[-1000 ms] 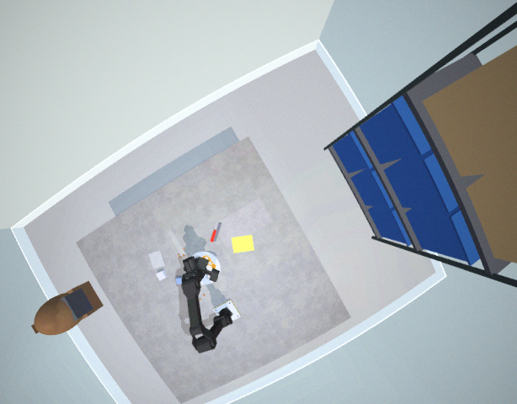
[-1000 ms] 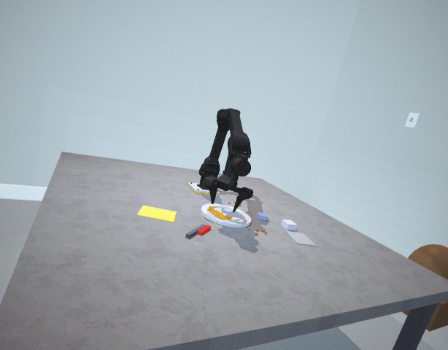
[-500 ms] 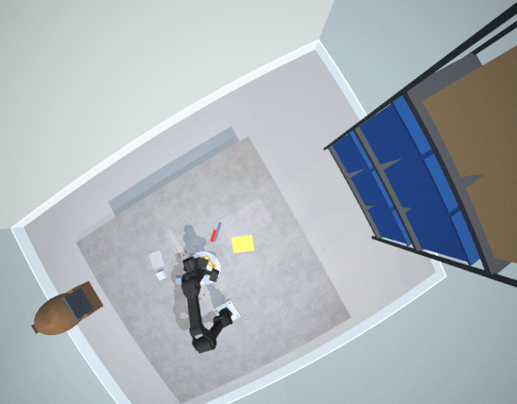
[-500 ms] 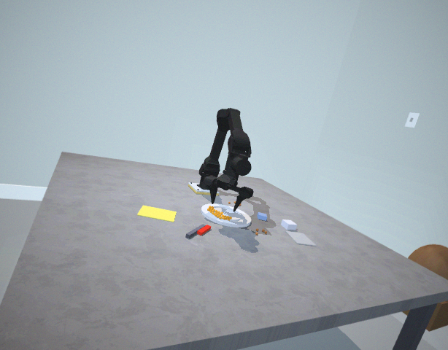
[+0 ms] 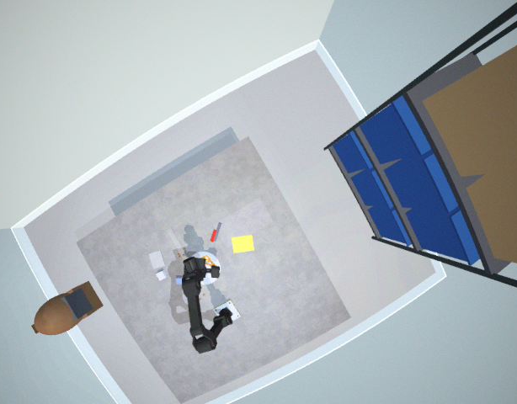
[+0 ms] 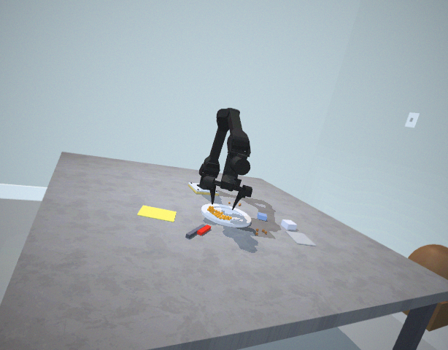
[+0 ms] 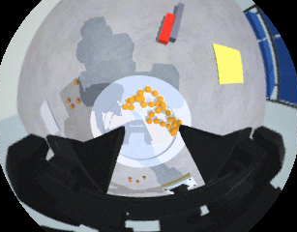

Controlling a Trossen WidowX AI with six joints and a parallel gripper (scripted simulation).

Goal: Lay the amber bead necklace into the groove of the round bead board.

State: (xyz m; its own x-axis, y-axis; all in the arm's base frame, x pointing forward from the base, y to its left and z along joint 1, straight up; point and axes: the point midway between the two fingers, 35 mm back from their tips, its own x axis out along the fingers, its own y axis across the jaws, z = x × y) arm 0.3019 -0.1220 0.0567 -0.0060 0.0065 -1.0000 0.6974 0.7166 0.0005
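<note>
Right now the round white bead board is 3 cm to the left of my gripper tip, 3 cm below it and 1 cm behind it. The rest, counted from my gripper tip: yellow sheet (24 cm to the right, 5 cm behind, 4 cm below); blue block (20 cm to the left, 3 cm below, 3 cm ahead); grey tool (16 cm to the right, 10 cm ahead, 4 cm below).
</note>
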